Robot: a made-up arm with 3 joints.
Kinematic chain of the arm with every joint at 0, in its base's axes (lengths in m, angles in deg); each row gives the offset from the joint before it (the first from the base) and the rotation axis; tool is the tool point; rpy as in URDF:
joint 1: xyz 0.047 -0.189 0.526 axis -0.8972 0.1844 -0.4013
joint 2: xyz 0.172 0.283 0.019 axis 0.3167 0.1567 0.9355
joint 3: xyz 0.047 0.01 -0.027 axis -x
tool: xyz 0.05 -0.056 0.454 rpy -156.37 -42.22 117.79
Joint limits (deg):
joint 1: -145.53..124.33
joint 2: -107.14..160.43
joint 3: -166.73..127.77
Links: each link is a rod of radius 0.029 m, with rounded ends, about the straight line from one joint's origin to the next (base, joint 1, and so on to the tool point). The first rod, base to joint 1, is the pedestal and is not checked.
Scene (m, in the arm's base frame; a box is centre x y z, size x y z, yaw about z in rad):
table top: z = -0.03
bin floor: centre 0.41 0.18 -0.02 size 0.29 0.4 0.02 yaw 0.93
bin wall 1: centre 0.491 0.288 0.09 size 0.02 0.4 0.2 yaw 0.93
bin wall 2: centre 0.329 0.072 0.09 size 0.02 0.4 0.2 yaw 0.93
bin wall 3: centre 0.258 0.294 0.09 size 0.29 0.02 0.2 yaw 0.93
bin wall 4: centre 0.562 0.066 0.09 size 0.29 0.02 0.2 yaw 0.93
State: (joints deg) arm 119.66 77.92 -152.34
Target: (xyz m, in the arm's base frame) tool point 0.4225 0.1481 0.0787
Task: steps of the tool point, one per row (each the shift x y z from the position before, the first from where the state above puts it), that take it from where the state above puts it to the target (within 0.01 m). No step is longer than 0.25 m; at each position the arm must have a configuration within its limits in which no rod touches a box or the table.
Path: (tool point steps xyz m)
1: 0.1981 -0.0135 -0.0200
2: 0.1933 0.0687 0.0143
3: 0.1481 0.1279 0.0631
4: 0.0792 0.1528 0.1089
5: 0.0071 0.1468 0.1374
6: 0.0019 -0.0194 -0.1159
7: 0.0016 0.0800 -0.1262
8: -0.0236 0.1686 -0.0748
9: -0.0716 0.2082 0.0196
10: 0.0221 0.0188 -0.0682
11: 0.0006 0.0018 -0.0842
12: -0.0227 -0.0206 -0.0920

